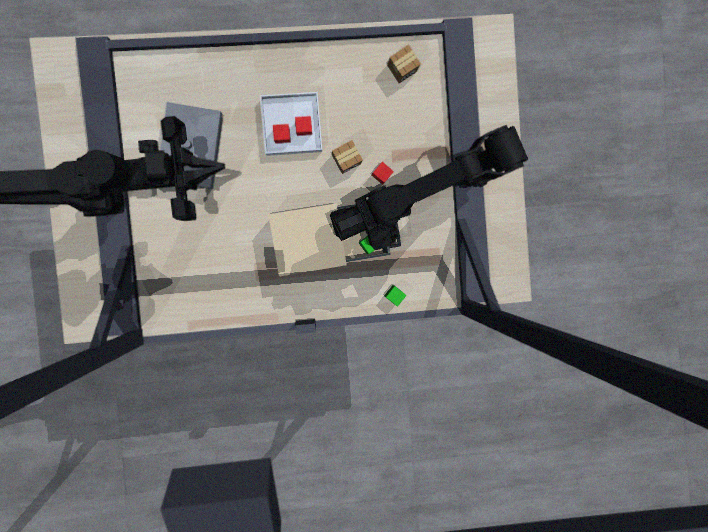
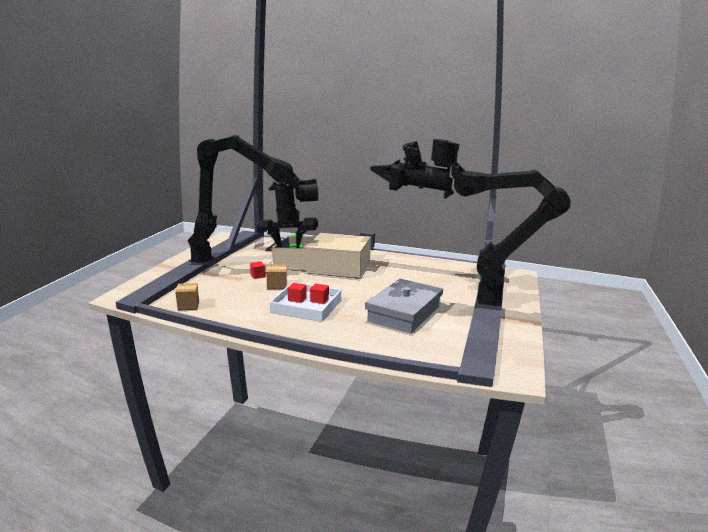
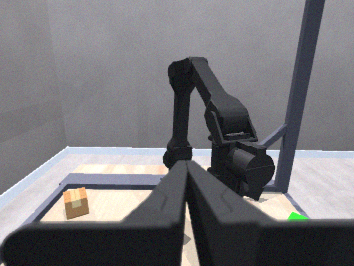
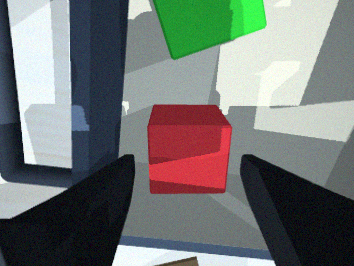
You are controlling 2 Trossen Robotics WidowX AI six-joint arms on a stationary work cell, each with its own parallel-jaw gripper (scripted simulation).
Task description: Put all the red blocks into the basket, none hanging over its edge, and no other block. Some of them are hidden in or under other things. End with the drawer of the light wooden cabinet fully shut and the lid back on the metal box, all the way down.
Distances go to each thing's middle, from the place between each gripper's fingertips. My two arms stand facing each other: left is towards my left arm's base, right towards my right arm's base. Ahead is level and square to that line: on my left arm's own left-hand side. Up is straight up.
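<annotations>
Light wooden cabinet (image 1: 304, 240) 230 mm to the right of my left hand, 140 mm behind it and 310 mm below it. Counted from my left hand as well: metal box (image 2: 388, 321) 100 mm to the left, 110 mm ahead, 320 mm below; white basket (image 1: 278, 109) 150 mm to the right, 150 mm ahead, 330 mm below. Relative to the grey metal lid (image 1: 202, 125), my left hand is 300 mm above, 100 mm to the right and 110 mm short of it.
From my right hand, the lid is 21 cm ahead, 42 cm to the left and 4 cm below; the cabinet is 4 cm behind, 9 cm to the left and 5 cm below; the basket is 17 cm to the left, 25 cm ahead and 7 cm below. As for the drawer (image 1: 353, 251), my right hand is 2 cm to the right of it, 4 cm past it and 5 cm above it.
</annotations>
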